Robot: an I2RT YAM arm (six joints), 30 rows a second.
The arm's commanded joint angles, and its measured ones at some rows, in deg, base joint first. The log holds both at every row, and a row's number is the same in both.
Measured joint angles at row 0:
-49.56, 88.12, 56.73, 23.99, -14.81, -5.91
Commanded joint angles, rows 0 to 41:
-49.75, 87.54, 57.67, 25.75, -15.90, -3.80
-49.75, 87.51, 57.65, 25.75, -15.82, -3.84
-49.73, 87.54, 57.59, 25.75, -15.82, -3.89
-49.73, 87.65, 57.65, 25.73, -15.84, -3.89
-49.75, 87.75, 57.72, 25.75, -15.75, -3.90
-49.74, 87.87, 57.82, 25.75, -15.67, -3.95
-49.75, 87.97, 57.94, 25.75, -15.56, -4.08
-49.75, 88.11, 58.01, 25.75, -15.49, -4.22
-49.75, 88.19, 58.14, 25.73, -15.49, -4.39
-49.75, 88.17, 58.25, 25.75, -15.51, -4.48
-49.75, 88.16, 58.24, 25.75, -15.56, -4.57
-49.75, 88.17, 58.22, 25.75, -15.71, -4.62
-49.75, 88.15, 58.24, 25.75, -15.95, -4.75
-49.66, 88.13, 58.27, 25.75, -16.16, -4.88
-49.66, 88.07, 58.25, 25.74, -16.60, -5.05
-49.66, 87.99, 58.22, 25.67, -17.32, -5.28
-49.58, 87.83, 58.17, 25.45, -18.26, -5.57
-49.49, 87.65, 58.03, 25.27, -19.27, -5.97
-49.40, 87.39, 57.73, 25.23, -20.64, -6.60
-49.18, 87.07, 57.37, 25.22, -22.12, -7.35
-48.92, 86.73, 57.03, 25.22, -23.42, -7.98
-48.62, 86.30, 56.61, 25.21, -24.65, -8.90
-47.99, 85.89, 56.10, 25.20, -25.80, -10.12
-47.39, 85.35, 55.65, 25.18, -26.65, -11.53
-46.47, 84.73, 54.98, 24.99, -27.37, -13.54
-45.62, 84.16, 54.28, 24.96, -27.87, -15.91
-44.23, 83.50, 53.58, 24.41, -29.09, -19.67
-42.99, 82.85, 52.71, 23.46, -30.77, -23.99
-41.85, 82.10, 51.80, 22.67, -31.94, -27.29
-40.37, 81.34, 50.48, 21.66, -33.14, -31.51
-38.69, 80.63, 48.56, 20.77, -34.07, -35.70
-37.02, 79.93, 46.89, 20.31, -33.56, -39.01
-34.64, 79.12, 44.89, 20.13, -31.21, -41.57
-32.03, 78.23, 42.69, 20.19, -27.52, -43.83
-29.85, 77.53, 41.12, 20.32, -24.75, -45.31
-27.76, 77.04, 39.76, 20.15, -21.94, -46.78
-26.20, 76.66, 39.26, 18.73, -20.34, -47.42
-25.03, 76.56, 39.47, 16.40, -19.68, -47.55
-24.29, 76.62, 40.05, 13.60, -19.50, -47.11
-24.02, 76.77, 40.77, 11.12, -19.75, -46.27
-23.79, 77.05, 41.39, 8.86, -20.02, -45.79
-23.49, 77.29, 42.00, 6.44, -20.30, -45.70
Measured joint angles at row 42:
-23.77, 77.95, 39.81, 13.47, -22.87, -43.77
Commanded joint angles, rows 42 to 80:
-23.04, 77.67, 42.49, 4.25, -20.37, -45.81
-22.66, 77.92, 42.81, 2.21, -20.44, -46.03
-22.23, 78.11, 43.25, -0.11, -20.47, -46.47
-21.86, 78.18, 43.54, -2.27, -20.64, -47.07
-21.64, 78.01, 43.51, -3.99, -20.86, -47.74
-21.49, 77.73, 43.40, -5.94, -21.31, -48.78
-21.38, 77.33, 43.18, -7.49, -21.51, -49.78
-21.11, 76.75, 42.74, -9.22, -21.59, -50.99
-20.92, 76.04, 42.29, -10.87, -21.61, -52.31
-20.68, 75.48, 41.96, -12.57, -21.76, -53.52
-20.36, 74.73, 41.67, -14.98, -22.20, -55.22
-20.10, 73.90, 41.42, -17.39, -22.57, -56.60
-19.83, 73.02, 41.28, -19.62, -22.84, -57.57
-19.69, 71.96, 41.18, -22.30, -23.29, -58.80
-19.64, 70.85, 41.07, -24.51, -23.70, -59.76
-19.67, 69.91, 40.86, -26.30, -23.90, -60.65
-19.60, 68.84, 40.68, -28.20, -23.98, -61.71
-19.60, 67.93, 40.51, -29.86, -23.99, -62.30
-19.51, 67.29, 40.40, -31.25, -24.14, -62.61
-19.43, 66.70, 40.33, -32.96, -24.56, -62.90
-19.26, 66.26, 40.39, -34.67, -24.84, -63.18
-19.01, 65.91, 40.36, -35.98, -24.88, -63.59
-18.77, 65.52, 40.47, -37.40, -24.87, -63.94
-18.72, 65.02, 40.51, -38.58, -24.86, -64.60
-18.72, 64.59, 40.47, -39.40, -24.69, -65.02
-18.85, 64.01, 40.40, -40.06, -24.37, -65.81
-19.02, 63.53, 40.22, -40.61, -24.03, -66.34
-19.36, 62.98, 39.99, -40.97, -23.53, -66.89
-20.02, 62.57, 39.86, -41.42, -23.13, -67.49
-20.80, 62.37, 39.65, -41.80, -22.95, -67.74
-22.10, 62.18, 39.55, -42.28, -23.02, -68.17
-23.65, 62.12, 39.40, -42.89, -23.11, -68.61
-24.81, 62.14, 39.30, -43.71, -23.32, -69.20
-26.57, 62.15, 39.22, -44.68, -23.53, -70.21
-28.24, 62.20, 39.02, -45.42, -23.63, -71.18
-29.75, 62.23, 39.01, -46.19, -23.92, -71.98
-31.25, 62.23, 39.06, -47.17, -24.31, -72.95
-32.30, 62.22, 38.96, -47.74, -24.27, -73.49
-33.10, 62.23, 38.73, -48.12, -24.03, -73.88
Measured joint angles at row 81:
-31.03, 62.89, 39.46, -44.12, -23.16, -70.70
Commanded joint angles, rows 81 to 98:
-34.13, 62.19, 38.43, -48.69, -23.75, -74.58
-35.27, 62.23, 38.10, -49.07, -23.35, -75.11
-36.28, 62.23, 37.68, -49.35, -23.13, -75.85
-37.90, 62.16, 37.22, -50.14, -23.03, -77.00
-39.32, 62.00, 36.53, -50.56, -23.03, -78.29
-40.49, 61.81, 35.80, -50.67, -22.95, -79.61
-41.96, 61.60, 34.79, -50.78, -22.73, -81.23
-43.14, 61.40, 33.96, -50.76, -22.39, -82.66
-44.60, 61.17, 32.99, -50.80, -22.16, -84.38
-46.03, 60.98, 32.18, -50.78, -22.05, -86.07
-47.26, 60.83, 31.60, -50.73, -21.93, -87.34
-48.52, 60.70, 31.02, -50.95, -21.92, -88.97
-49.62, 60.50, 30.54, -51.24, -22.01, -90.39
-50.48, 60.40, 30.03, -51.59, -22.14, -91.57
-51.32, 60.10, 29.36, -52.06, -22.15, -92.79
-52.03, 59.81, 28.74, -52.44, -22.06, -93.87
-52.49, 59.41, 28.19, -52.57, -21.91, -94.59
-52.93, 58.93, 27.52, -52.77, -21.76, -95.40
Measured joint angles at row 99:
-51.79, 60.29, 28.88, -50.57, -21.69, -90.28
